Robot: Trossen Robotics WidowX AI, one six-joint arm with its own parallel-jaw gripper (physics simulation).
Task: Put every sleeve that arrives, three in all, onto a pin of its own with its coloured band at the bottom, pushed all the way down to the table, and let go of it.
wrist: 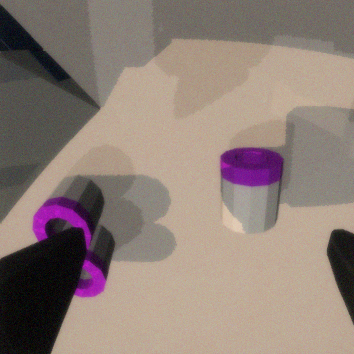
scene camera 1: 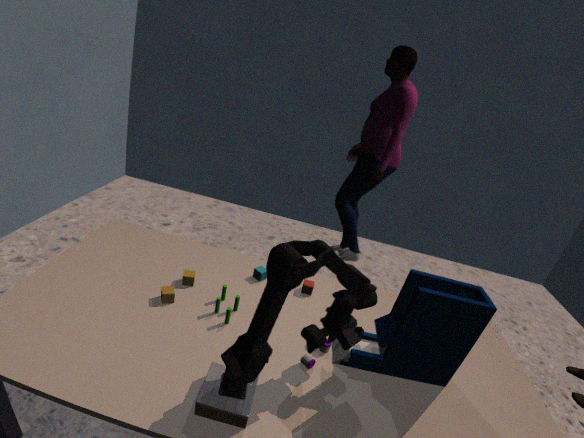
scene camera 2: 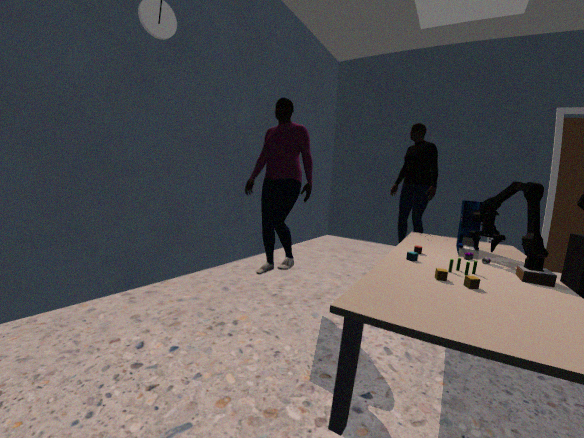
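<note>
One pale grey sleeve (scene camera 1: 305, 360) (scene camera 2: 486, 260) (wrist: 250, 205) with a purple band at one end lies on its side on the table. Two more sleeves stand close together, purple bands up: one (wrist: 62, 220) and a second (wrist: 95, 277), partly hidden behind a finger in the wrist view; in scene camera 1 the gripper hides much of them. Several thin green pins stand upright and bare, among them one pin (scene camera 1: 228, 315) (scene camera 2: 451, 265) and another (scene camera 1: 224, 292). My gripper (scene camera 1: 330, 349) (scene camera 2: 484, 249) (wrist: 211, 243) is open and empty, above the table by the sleeves; the lying sleeve shows between its fingers in the wrist view.
A tall blue chute (scene camera 1: 435, 335) (scene camera 2: 469, 222) stands right of the gripper. Two yellow cubes (scene camera 1: 188, 278) (scene camera 1: 168, 294), a teal cube (scene camera 1: 260, 273) (scene camera 2: 412, 256) and a red cube (scene camera 1: 308, 287) (scene camera 2: 418, 249) lie around the pins. Two people stand beyond the table.
</note>
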